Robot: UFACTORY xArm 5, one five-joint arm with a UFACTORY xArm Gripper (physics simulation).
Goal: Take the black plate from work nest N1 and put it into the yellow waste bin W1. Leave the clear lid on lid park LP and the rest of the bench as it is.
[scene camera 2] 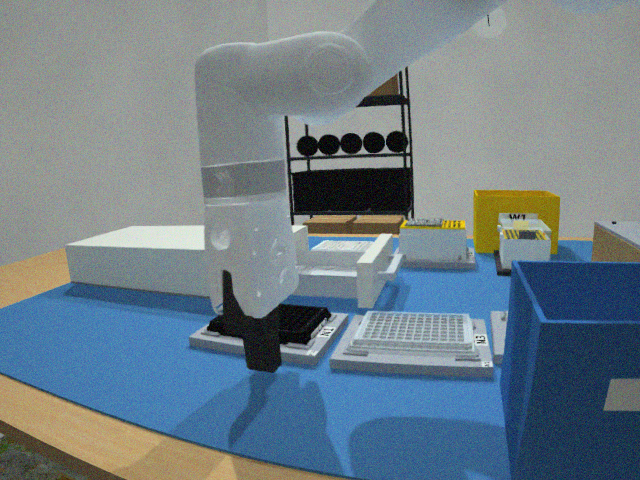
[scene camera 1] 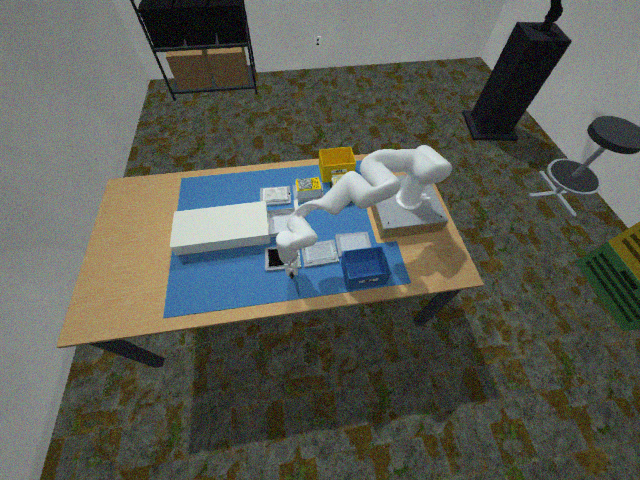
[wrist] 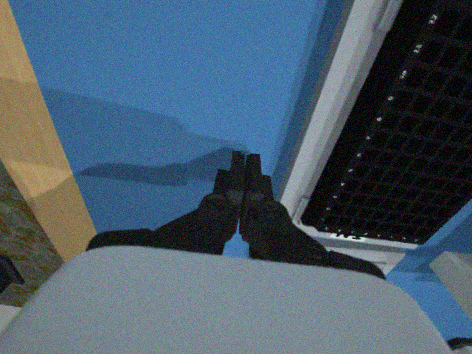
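Note:
The black plate sits in work nest N1, a light grey frame on the blue mat. My gripper is shut and empty, above the mat on the front side of the nest, beside the plate and apart from it. The yellow waste bin W1 stands at the back of the bench, its inside partly visible in scene camera 1. A pale nest at the back left of the bin may be lid park LP; its label is unreadable.
Nest N3 with a clear plate lies right of N1. A blue bin stands at the front right. A long white box with an extended tray stands behind N1. Yellow-topped boxes stand near W1.

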